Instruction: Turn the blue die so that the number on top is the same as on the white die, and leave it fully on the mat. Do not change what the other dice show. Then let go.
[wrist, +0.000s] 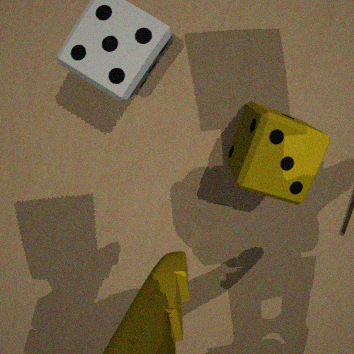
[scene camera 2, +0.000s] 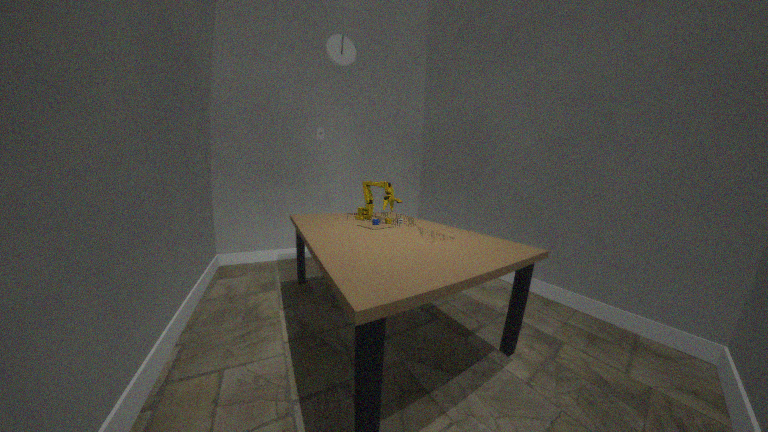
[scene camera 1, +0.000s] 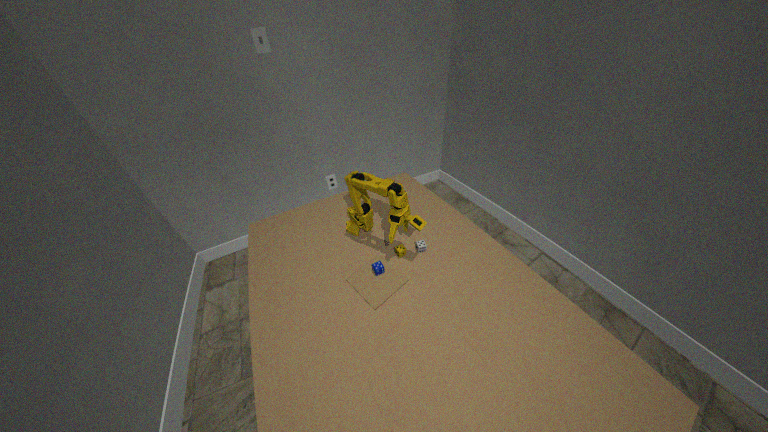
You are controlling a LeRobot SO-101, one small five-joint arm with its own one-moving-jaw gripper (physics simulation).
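Where they show: hand at its tool point: (wrist: 186,269) (scene camera 2: 391,210) (scene camera 1: 405,231); arm's base at its link origin: (scene camera 2: 365,219) (scene camera 1: 361,229).
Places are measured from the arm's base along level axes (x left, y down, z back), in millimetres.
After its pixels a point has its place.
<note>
The blue die (scene camera 1: 378,268) {z -223, x -35, y -34 mm} (scene camera 2: 375,221) {z -226, x -41, y -24 mm} rests at the back part of the thinly outlined mat (scene camera 1: 375,294) {z -281, x -77, y -4 mm}; its pips are too small to read surely, and it does not show in the wrist view. The white die (scene camera 1: 421,246) {z -213, x 132, y -29 mm} (scene camera 2: 400,220) {z -215, x 134, y -21 mm} (wrist: 115,47) {z -200, x 137, y -30 mm} stands on the table with five on top. The yellow die (scene camera 1: 400,250) {z -192, x 62, y -30 mm} (scene camera 2: 388,220) {z -198, x 60, y -21 mm} (wrist: 285,160) {z -183, x 69, y -30 mm} stands between them, with three on its largest visible face. My gripper (scene camera 1: 406,231) (scene camera 2: 392,205) is open and empty, above the table behind the yellow die. In the wrist view one notched jaw (wrist: 170,300) {z -163, x 104, y -87 mm} shows.
The wooden table (scene camera 1: 429,343) {z -470, x -20, y 0 mm} (scene camera 2: 424,263) {z -784, x -170, y 0 mm} carries the arm's base (scene camera 1: 358,221) {z -12, x -11, y -57 mm} (scene camera 2: 364,213) {z -12, x -11, y -39 mm} behind the dice, near the back wall. Shadows of the arm fall across the table around the yellow die. A short dark line (wrist: 347,212) {z -163, x 3, y -1 mm} shows at the wrist view's right edge.
</note>
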